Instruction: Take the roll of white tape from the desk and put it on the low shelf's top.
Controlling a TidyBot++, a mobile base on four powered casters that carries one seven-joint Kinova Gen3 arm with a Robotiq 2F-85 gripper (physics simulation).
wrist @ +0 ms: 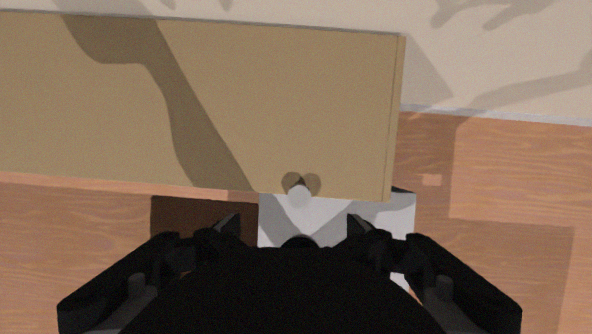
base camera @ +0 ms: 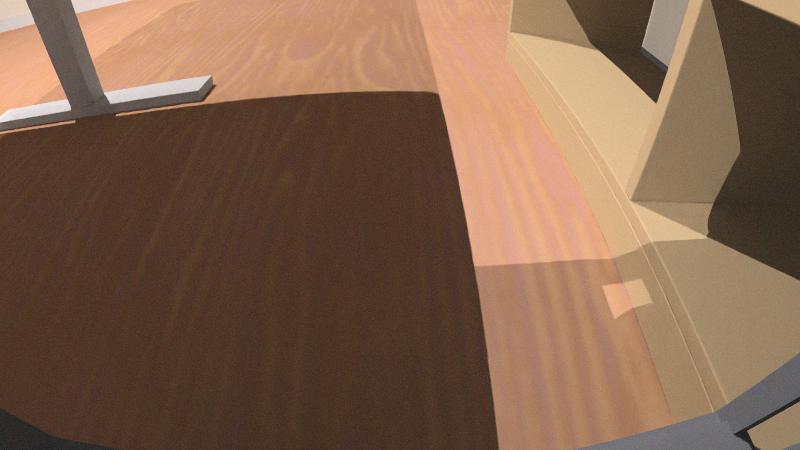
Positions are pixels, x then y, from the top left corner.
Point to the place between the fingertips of my gripper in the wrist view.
293, 225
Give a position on a tan low shelf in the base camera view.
684, 171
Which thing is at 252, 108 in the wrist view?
A tan low shelf.
